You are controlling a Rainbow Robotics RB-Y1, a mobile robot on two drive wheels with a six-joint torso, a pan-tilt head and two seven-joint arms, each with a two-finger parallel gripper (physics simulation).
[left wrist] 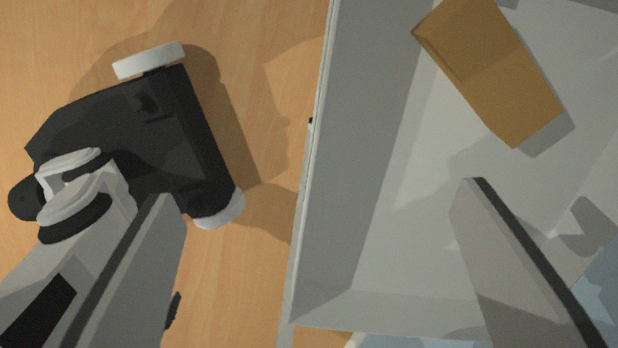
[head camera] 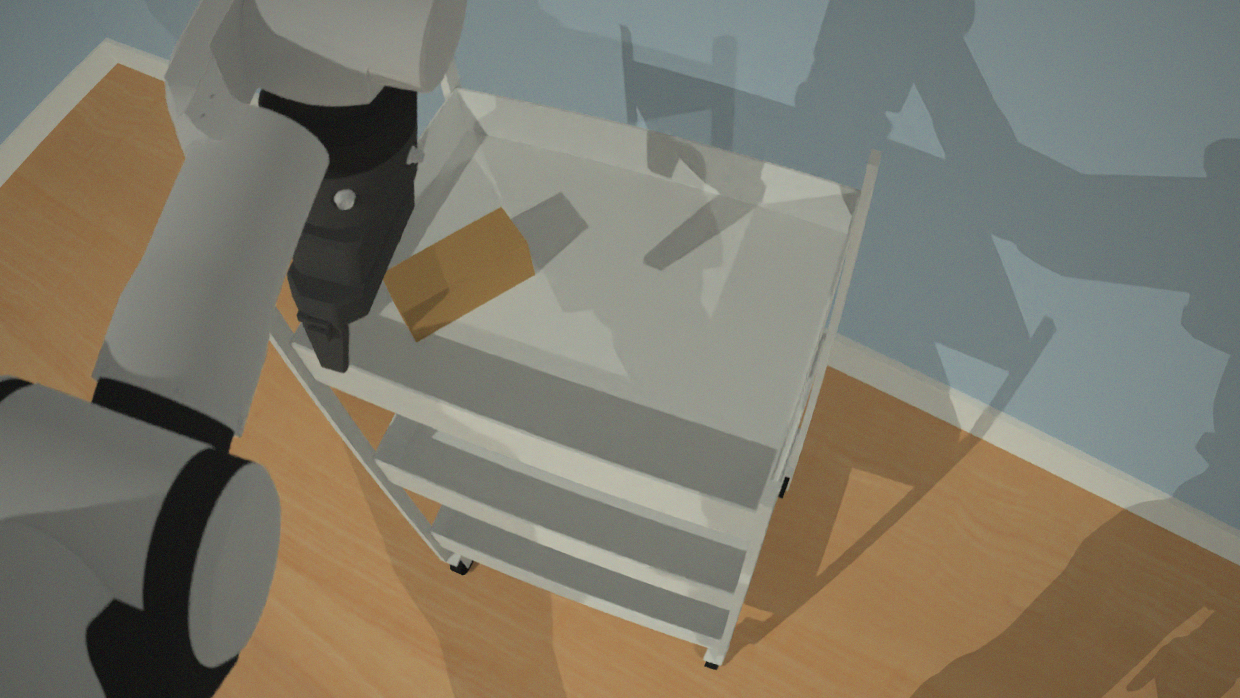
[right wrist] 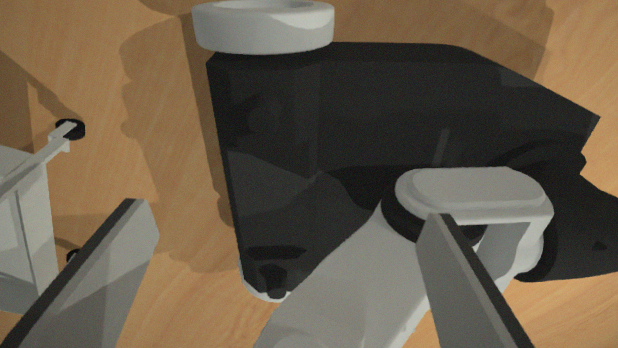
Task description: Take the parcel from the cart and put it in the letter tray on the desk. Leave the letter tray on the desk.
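Where they show: left gripper, fingertip midpoint: (left wrist: 316,204) (head camera: 361,300); right gripper, fingertip midpoint: (right wrist: 288,224); robot's base, origin of the base link: (left wrist: 197,128).
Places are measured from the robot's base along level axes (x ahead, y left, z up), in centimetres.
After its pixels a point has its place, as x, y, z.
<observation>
The parcel (head camera: 464,273) {63.0, 17.7, 71.6} (left wrist: 495,75) {64.3, 19.2, 71.6} is a brown box lying at an angle in the top tray of the white cart (head camera: 555,411) {51.8, 9.7, 66.3} (left wrist: 365,125) {53.6, 15.1, 66.4} (right wrist: 37,220) {44.0, 4.7, 17.1}, near its left side in the head view. My left gripper (head camera: 332,355) (left wrist: 316,204) {50.6, 21.1, 87.0} is open and empty, over the cart's near left corner in the head view, apart from the parcel. In the left wrist view the parcel lies at the upper right, beyond the fingertips. My right gripper (right wrist: 288,224) {-3.2, -25.2, 49.9} is open and empty, away from the cart. The desk and letter tray do not show in these views.
The cart's raised tray walls surround the parcel, and a corner post (head camera: 854,251) {68.9, -19.1, 64.9} rises at its right. Two lower shelves lie below. A blue wall (head camera: 1110,95) {80.3, -48.8, 78.3} stands behind the cart. My dark base (left wrist: 135,120) {-8.5, 12.1, 17.0} (right wrist: 280,115) {-2.1, -17.1, 22.0} stands on the wood floor (head camera: 303,485) {69.7, 63.1, 0.1} beside it.
</observation>
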